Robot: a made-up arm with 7 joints.
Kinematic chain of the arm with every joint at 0, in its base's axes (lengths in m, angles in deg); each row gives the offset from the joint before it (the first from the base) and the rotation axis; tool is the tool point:
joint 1: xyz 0 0 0.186 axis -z
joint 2: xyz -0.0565 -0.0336 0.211 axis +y
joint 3: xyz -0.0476 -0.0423 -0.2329 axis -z
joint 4: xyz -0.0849 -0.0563 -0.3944 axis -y
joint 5: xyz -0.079 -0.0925 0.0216 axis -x
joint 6: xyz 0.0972 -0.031 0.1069 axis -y
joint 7: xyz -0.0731 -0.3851 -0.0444 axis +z
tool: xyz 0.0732 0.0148 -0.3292
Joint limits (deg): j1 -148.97..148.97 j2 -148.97..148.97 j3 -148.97..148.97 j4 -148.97..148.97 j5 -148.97..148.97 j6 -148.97..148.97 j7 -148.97..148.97
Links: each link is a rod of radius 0.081 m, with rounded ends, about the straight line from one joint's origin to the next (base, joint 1, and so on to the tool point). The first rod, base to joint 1, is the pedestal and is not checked.
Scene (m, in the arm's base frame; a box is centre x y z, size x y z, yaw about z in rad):
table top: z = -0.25
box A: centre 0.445 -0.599 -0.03 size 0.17 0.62 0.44 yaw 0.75
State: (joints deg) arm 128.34 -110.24 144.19 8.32 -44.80 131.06 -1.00
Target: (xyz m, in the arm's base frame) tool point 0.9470 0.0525 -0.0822
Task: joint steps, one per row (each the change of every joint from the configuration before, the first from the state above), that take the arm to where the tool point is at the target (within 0.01 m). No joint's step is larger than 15 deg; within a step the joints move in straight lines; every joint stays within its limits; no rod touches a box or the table.
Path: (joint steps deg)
1: -14.38 -12.91 1.59 -1.25 5.98 1.28 4.30
2: -14.38 -12.91 1.60 -1.24 5.99 1.28 4.29
3: -14.38 -12.91 1.59 -1.25 5.98 1.29 4.30
4: -14.17 14.90 0.00 -5.02 -9.88 3.51 -6.76
5: -14.17 14.91 0.00 -5.03 -9.87 3.52 -6.76
6: -14.17 14.90 0.00 -5.02 -9.88 3.51 -6.77
7: -14.17 14.90 0.00 -5.03 -9.88 3.52 -6.76

